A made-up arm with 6 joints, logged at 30 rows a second.
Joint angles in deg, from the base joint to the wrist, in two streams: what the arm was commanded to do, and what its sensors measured. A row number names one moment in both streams.
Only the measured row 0 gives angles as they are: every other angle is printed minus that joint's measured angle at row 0.
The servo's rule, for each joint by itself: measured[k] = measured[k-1] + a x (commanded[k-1-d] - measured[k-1]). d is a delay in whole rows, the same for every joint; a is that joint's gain. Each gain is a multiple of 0.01, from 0.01 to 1. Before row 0 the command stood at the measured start. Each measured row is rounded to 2 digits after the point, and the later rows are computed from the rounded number. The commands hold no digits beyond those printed.
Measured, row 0: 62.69, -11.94, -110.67, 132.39, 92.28, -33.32
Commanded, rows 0 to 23: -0.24, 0.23, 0.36, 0.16, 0.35, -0.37; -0.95, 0.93, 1.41, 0.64, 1.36, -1.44; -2.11, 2.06, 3.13, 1.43, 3.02, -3.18; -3.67, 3.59, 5.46, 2.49, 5.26, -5.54; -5.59, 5.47, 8.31, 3.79, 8.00, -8.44; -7.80, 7.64, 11.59, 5.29, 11.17, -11.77; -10.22, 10.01, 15.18, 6.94, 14.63, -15.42; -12.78, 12.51, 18.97, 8.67, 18.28, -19.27; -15.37, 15.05, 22.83, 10.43, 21.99, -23.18; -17.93, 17.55, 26.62, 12.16, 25.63, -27.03; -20.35, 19.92, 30.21, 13.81, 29.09, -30.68; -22.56, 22.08, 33.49, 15.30, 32.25, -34.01; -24.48, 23.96, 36.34, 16.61, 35.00, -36.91; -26.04, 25.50, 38.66, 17.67, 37.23, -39.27; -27.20, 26.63, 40.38, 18.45, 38.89, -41.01; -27.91, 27.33, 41.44, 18.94, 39.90, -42.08; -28.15, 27.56, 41.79, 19.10, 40.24, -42.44; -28.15, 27.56, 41.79, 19.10, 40.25, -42.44; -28.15, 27.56, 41.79, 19.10, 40.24, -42.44; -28.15, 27.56, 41.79, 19.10, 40.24, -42.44; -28.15, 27.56, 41.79, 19.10, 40.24, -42.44; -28.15, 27.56, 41.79, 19.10, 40.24, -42.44; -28.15, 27.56, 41.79, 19.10, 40.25, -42.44; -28.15, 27.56, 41.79, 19.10, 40.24, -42.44
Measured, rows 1 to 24: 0.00, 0.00, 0.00, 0.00, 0.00, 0.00; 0.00, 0.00, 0.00, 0.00, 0.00, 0.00; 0.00, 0.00, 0.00, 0.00, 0.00, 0.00; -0.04, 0.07, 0.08, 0.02, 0.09, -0.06; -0.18, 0.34, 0.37, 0.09, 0.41, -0.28; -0.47, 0.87, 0.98, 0.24, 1.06, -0.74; -0.95, 1.71, 1.97, 0.49, 2.11, -1.51; -1.65, 2.88, 3.36, 0.85, 3.58, -2.62; -2.57, 4.36, 5.17, 1.34, 5.48, -4.08; -3.72, 6.11, 7.37, 1.96, 7.77, -5.89; -5.08, 8.09, 9.92, 2.70, 10.40, -8.03; -6.62, 10.25, 12.76, 3.55, 13.30, -10.45; -8.32, 12.51, 15.81, 4.50, 16.38, -13.10; -10.12, 14.81, 18.98, 5.52, 19.56, -15.91; -11.99, 17.06, 22.17, 6.60, 22.73, -18.81; -13.86, 19.20, 25.29, 7.70, 25.80, -21.71; -15.69, 21.15, 28.23, 8.80, 28.66, -24.52; -17.42, 22.85, 30.90, 9.86, 31.22, -27.16; -18.99, 24.24, 33.22, 10.86, 33.39, -29.55; -20.36, 25.27, 35.11, 11.77, 35.10, -31.61; -21.53, 25.98, 36.58, 12.58, 36.39, -33.34; -22.52, 26.47, 37.73, 13.30, 37.35, -34.80; -23.36, 26.81, 38.62, 13.94, 38.07, -36.02; -24.08, 27.04, 39.32, 14.51, 38.61, -37.05
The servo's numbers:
d 3
a 0.15 0.31 0.22 0.11 0.25 0.16

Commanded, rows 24 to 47: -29.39, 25.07, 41.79, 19.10, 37.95, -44.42; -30.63, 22.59, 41.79, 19.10, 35.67, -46.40; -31.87, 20.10, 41.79, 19.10, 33.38, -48.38; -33.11, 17.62, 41.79, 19.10, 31.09, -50.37; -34.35, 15.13, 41.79, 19.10, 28.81, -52.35; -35.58, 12.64, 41.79, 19.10, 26.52, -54.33; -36.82, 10.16, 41.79, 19.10, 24.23, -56.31; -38.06, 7.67, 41.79, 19.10, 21.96, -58.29; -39.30, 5.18, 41.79, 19.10, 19.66, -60.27; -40.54, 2.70, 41.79, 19.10, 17.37, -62.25; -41.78, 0.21, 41.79, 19.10, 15.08, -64.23; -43.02, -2.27, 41.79, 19.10, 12.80, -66.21; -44.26, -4.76, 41.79, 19.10, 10.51, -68.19; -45.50, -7.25, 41.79, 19.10, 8.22, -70.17; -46.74, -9.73, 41.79, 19.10, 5.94, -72.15; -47.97, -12.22, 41.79, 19.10, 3.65, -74.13; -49.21, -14.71, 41.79, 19.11, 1.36, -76.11; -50.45, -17.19, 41.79, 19.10, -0.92, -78.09; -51.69, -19.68, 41.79, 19.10, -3.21, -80.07; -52.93, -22.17, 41.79, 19.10, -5.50, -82.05; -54.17, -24.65, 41.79, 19.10, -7.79, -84.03; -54.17, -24.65, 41.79, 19.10, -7.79, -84.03; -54.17, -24.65, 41.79, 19.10, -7.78, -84.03; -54.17, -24.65, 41.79, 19.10, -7.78, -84.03
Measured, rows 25 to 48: -24.69, 27.20, 39.86, 15.01, 39.02, -37.91; -25.21, 27.31, 40.28, 15.46, 39.33, -38.63; -25.65, 27.39, 40.61, 15.86, 39.56, -39.24; -26.21, 26.67, 40.87, 16.22, 39.16, -40.07; -26.87, 25.41, 41.07, 16.54, 38.29, -41.08; -27.62, 23.76, 41.23, 16.82, 37.06, -42.25; -28.44, 21.86, 41.35, 17.07, 35.57, -43.55; -29.33, 19.77, 41.45, 17.29, 33.88, -44.96; -30.27, 17.56, 41.52, 17.49, 32.04, -46.46; -31.25, 15.27, 41.58, 17.67, 30.09, -48.04; -32.27, 12.91, 41.63, 17.83, 28.06, -49.68; -33.32, 10.51, 41.67, 17.97, 25.96, -51.37; -34.40, 8.09, 41.70, 18.09, 23.81, -53.11; -35.51, 5.65, 41.72, 18.20, 21.63, -54.89; -36.64, 3.19, 41.74, 18.30, 19.42, -56.70; -37.78, 0.73, 41.75, 18.39, 17.19, -58.54; -38.94, -1.74, 41.76, 18.47, 14.95, -60.40; -40.11, -4.22, 41.77, 18.54, 12.70, -62.28; -41.29, -6.70, 41.77, 18.60, 10.44, -64.18; -42.48, -9.18, 41.77, 18.66, 8.17, -66.09; -43.68, -11.66, 41.77, 18.71, 5.90, -68.01; -44.88, -14.15, 41.77, 18.75, 3.62, -69.94; -46.09, -16.64, 41.77, 18.79, 1.34, -71.88; -47.30, -19.12, 41.77, 18.82, -0.94, -73.82
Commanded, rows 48 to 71: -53.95, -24.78, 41.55, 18.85, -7.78, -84.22; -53.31, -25.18, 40.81, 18.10, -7.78, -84.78; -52.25, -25.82, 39.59, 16.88, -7.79, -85.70; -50.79, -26.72, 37.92, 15.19, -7.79, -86.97; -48.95, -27.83, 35.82, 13.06, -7.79, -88.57; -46.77, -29.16, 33.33, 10.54, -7.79, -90.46; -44.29, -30.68, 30.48, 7.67, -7.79, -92.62; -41.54, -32.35, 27.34, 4.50, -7.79, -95.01; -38.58, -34.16, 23.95, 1.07, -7.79, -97.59; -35.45, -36.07, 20.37, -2.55, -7.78, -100.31; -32.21, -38.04, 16.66, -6.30, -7.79, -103.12; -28.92, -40.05, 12.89, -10.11, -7.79, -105.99; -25.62, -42.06, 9.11, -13.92, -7.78, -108.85; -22.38, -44.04, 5.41, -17.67, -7.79, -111.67; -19.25, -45.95, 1.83, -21.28, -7.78, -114.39; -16.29, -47.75, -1.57, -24.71, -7.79, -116.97; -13.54, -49.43, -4.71, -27.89, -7.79, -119.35; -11.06, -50.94, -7.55, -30.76, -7.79, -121.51; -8.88, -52.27, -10.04, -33.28, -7.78, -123.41; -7.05, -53.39, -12.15, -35.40, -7.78, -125.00; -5.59, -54.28, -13.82, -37.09, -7.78, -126.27; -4.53, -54.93, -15.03, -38.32, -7.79, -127.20; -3.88, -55.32, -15.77, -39.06, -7.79, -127.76; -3.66, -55.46, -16.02, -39.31, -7.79, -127.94
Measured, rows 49 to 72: -48.33, -20.83, 41.77, 18.85, -2.65, -75.45; -49.21, -22.01, 41.77, 18.88, -3.93, -76.82; -49.95, -22.83, 41.77, 18.90, -4.89, -77.97; -50.55, -23.43, 41.72, 18.89, -5.61, -78.97; -50.96, -23.97, 41.52, 18.80, -6.15, -79.90; -51.15, -24.54, 41.10, 18.59, -6.56, -80.83; -51.10, -25.22, 40.40, 18.22, -6.87, -81.81; -50.78, -26.03, 39.39, 17.65, -7.10, -82.89; -50.18, -27.00, 38.06, 16.87, -7.27, -84.10; -49.30, -28.14, 36.39, 15.86, -7.40, -85.46; -48.14, -29.45, 34.40, 14.61, -7.50, -86.99; -46.71, -30.91, 32.10, 13.12, -7.57, -88.69; -45.02, -32.51, 29.52, 11.40, -7.62, -90.55; -43.10, -34.22, 26.69, 9.45, -7.66, -92.56; -40.97, -36.03, 23.65, 7.30, -7.69, -94.71; -38.67, -37.90, 20.45, 4.97, -7.71, -96.97; -36.23, -39.80, 17.14, 2.48, -7.73, -99.32; -33.68, -41.71, 13.77, -0.13, -7.74, -101.73; -31.07, -43.58, 10.40, -2.83, -7.75, -104.17; -28.44, -45.39, 7.08, -5.59, -7.76, -106.60; -25.83, -47.11, 3.86, -8.36, -7.77, -108.99; -23.29, -48.71, 0.80, -11.10, -7.77, -111.30; -20.85, -50.16, -2.05, -13.77, -7.77, -113.49; -18.56, -51.44, -4.64, -16.34, -7.77, -115.53
